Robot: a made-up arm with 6 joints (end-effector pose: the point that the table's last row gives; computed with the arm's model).
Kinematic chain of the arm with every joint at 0, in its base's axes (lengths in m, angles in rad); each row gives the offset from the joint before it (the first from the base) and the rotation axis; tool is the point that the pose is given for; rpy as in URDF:
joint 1: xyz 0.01 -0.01 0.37 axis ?
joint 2: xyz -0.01 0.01 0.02 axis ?
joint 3: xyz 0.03 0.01 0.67 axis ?
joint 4: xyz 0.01 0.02 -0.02 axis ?
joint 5: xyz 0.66 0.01 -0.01 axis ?
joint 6: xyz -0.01 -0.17 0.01 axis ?
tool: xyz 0 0.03 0.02 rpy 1.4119 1.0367 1.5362
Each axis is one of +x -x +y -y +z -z.
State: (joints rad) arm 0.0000 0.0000 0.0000 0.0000 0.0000 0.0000
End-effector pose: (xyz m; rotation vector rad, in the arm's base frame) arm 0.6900 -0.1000 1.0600 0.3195 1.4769 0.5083
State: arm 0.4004 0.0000 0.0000 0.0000 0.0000 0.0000
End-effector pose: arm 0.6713 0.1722 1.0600 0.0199 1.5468 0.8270
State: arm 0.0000 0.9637 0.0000 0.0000 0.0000 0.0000
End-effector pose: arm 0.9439 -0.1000 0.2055 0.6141 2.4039 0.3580
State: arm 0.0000 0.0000 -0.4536 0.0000 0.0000 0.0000
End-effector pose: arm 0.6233 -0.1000 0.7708 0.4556 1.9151 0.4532
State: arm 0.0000 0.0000 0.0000 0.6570 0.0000 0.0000
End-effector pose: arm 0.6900 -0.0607 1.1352 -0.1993 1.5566 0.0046
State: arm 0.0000 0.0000 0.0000 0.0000 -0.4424 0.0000
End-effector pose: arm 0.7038 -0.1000 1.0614 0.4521 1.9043 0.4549
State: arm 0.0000 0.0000 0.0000 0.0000 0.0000 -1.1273
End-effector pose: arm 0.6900 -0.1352 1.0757 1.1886 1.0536 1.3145
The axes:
joint 1: +z
joint 2: +y
joint 3: -y
joint 4: -x
joint 5: -y
joint 6: -x

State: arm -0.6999 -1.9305 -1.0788 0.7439 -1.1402 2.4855
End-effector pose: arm -0.2720 0.1050 0.7247 1.0117 -1.9010 1.5977
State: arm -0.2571 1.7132 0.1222 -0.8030 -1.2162 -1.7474
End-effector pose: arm 0.4593 -0.2284 -0.4320 -2.1031 0.1484 0.8720
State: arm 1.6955 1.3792 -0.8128 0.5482 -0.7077 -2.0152
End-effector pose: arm 0.0810 0.3359 -0.1209 0.1093 2.1682 -1.1695
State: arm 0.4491 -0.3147 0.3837 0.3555 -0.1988 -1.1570
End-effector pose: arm 0.3045 0.0175 1.5219 0.5021 0.9246 1.6114
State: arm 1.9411 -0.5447 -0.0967 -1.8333 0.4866 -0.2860
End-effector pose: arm -0.1582 0.2643 1.1158 -1.0513 -1.0746 -1.7627
